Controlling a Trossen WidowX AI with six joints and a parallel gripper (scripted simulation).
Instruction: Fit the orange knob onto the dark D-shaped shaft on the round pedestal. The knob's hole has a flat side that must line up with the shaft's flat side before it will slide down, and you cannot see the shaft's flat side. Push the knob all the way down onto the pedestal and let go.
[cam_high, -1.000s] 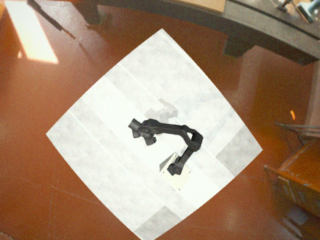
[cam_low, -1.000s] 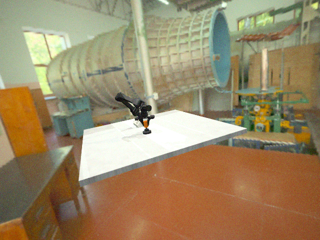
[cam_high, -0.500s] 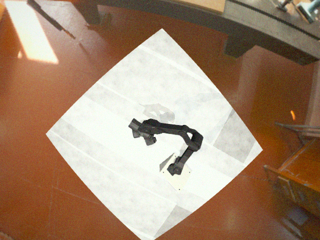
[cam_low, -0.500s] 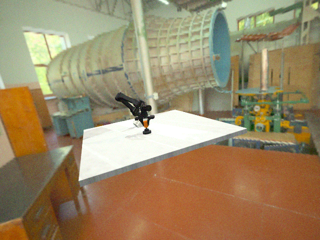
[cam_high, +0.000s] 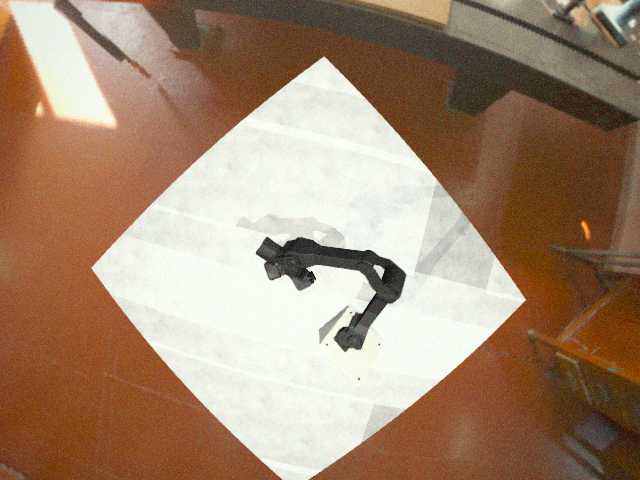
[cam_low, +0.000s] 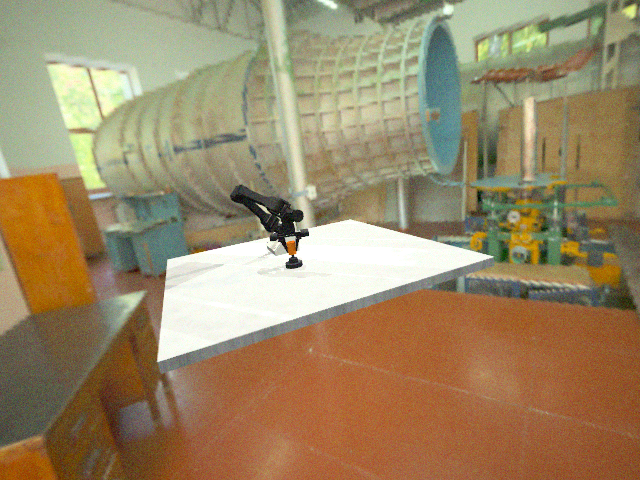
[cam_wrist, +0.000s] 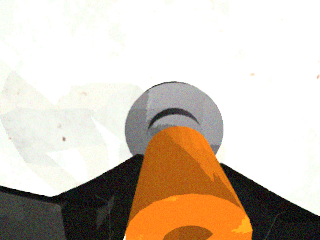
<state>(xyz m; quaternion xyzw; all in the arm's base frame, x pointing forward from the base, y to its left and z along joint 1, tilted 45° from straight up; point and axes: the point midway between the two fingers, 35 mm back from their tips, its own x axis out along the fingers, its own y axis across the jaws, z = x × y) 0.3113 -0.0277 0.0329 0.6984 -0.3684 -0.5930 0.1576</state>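
Now: the orange knob 2 cm above my gripper tip. Round my gripper tip: pedestal 4 cm below.
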